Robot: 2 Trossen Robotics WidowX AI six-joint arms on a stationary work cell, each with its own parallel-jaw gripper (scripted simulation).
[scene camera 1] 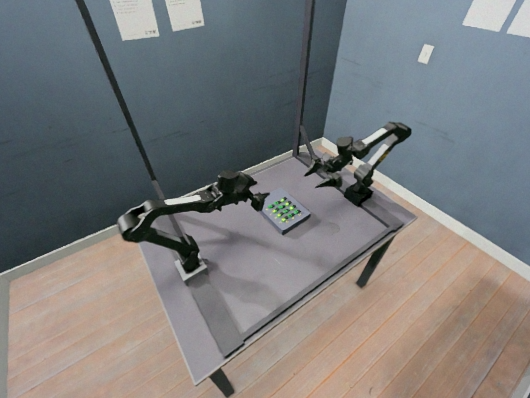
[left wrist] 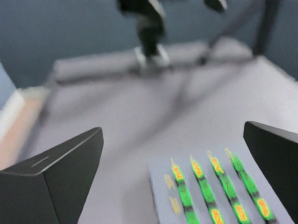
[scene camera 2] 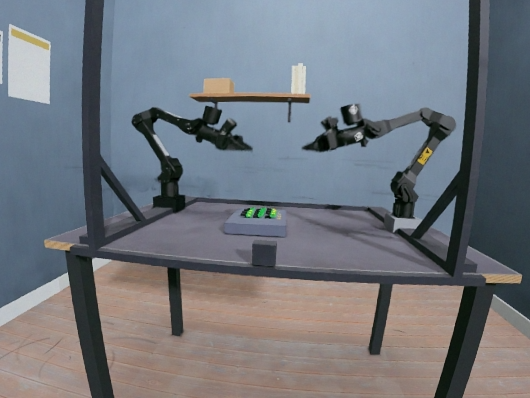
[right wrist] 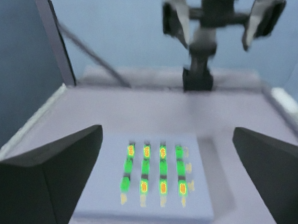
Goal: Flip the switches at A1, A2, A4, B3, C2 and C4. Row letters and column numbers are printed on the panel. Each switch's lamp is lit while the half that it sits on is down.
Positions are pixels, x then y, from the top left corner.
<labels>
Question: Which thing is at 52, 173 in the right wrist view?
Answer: My right gripper.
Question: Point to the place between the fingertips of my left gripper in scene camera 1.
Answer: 309, 182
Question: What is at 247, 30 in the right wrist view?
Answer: My left gripper.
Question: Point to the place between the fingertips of my left gripper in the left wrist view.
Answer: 172, 131
</labels>
